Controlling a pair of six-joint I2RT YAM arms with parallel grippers.
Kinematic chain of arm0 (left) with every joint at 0, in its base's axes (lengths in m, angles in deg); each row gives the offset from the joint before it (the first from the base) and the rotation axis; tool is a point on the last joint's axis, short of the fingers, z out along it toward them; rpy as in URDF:
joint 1: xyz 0 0 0.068 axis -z
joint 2: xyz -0.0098 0.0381 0.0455 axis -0.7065 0.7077 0
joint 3: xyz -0.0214 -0.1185 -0.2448 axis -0.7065 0.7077 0
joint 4: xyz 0.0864 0.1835 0.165 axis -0.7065 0.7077 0
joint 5: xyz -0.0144 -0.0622 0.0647 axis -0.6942 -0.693 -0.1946
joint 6: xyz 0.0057 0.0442 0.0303 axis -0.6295 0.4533 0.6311
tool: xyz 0 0 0 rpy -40.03 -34.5 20.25
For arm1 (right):
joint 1: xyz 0 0 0.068 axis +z
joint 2: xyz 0.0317 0.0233 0.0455 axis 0.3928 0.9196 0
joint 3: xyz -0.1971 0.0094 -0.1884 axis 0.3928 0.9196 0
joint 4: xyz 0.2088 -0.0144 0.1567 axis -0.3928 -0.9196 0
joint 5: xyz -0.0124 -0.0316 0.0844 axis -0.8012 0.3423 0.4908
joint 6: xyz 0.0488 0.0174 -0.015 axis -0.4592 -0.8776 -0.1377
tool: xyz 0 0 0 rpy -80.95 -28.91 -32.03
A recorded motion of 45 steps. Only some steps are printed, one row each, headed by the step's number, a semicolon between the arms.
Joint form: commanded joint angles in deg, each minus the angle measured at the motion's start. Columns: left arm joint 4, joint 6, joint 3, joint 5, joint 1, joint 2; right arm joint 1, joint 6, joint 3, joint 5, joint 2, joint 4.
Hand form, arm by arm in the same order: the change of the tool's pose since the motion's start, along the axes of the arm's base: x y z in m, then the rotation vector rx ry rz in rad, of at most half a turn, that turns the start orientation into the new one. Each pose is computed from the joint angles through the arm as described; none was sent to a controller.
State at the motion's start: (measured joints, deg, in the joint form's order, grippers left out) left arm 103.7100 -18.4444 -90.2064 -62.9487 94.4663 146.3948; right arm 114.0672 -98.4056 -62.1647 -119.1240 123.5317 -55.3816
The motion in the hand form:
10: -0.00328 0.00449 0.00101 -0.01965 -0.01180 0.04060; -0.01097 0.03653 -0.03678 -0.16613 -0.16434 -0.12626
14: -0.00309 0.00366 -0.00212 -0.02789 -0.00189 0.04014; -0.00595 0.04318 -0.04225 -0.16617 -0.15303 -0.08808
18: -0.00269 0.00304 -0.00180 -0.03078 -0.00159 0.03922; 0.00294 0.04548 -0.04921 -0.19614 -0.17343 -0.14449
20: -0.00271 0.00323 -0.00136 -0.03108 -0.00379 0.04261; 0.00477 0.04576 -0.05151 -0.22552 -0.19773 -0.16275
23: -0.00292 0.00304 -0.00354 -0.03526 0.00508 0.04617; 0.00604 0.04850 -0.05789 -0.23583 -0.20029 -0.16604
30: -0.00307 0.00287 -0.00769 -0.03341 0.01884 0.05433; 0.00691 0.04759 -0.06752 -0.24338 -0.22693 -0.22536
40: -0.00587 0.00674 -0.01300 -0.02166 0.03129 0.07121; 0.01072 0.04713 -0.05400 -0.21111 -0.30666 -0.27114
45: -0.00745 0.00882 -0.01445 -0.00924 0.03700 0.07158; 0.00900 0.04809 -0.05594 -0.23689 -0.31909 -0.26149
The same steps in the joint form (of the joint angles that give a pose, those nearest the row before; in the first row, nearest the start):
10: -1.46 -2.18 1.65 1.08 0.05 -1.96; 3.15 -7.45 -8.50 -12.66 17.37 -6.37
14: -2.41 -2.56 2.14 0.45 0.05 -1.58; 1.94 -3.05 -8.02 -10.72 18.51 -1.47
18: -2.52 -2.59 2.01 0.32 0.06 -1.46; 0.36 -4.75 -9.10 -12.53 20.85 -3.08
20: -2.54 -2.71 2.01 0.50 0.06 -1.57; 0.12 -5.34 -9.86 -14.06 21.91 -4.97
23: -3.06 -3.20 2.40 0.16 0.08 -1.40; -0.12 -5.27 -10.10 -14.17 23.50 -4.14
30: -3.63 -3.92 2.95 -0.04 0.10 -0.96; -0.10 -9.79 -10.57 -16.80 25.92 -6.11
40: -3.78 -4.79 4.40 0.34 0.07 -1.46; -0.49 -10.34 -11.30 -22.03 24.18 -7.58
45: -3.08 -4.68 4.76 0.49 0.05 -1.74; -0.14 -10.12 -11.88 -22.45 25.00 -8.77

